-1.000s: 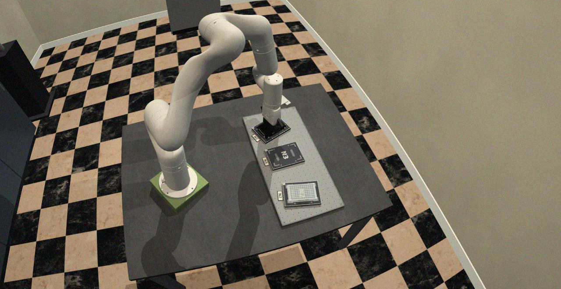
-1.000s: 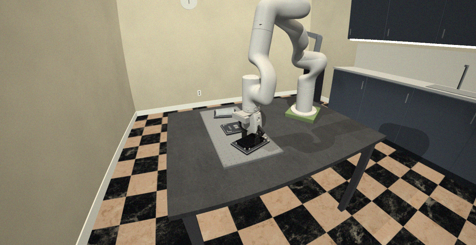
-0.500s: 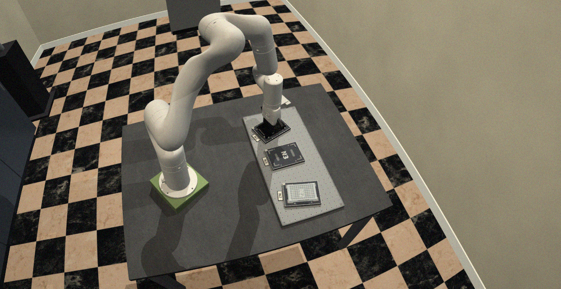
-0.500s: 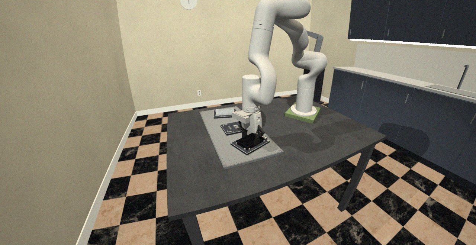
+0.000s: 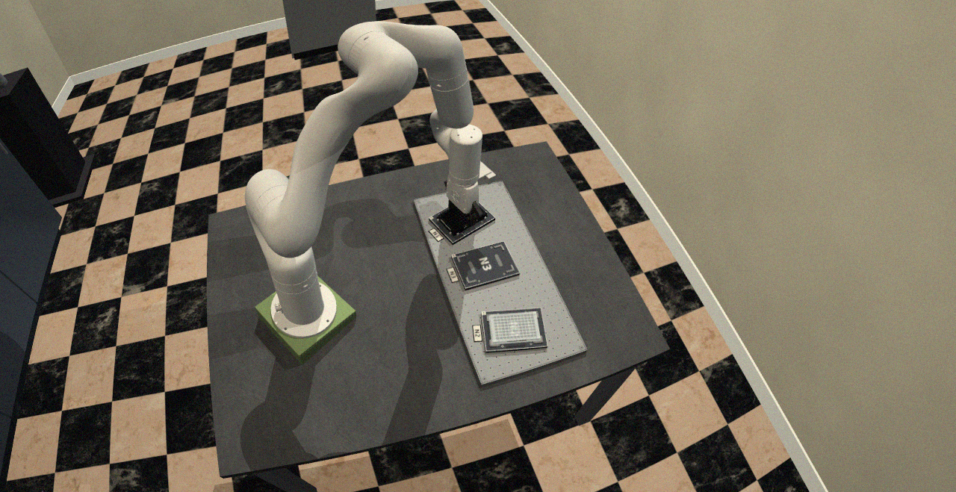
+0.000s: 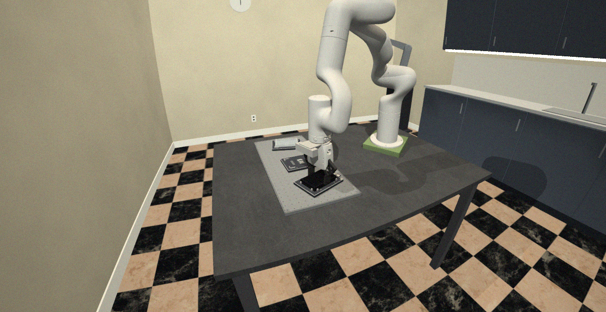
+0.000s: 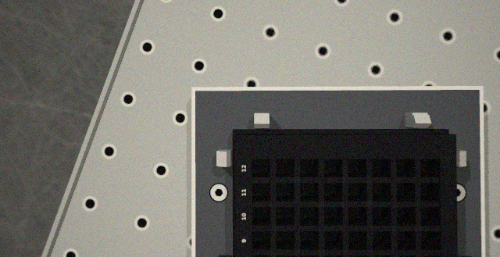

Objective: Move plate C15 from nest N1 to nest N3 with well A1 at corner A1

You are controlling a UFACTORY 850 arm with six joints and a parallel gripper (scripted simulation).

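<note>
Right now the dark nest base is 18 cm to the right of my hand, 2 cm below it and 1 cm ahead of it. From my hand the other things lie so: black plate C15: 1 cm below; then white plate C51: 40 cm to the right, 1 cm below.
</note>
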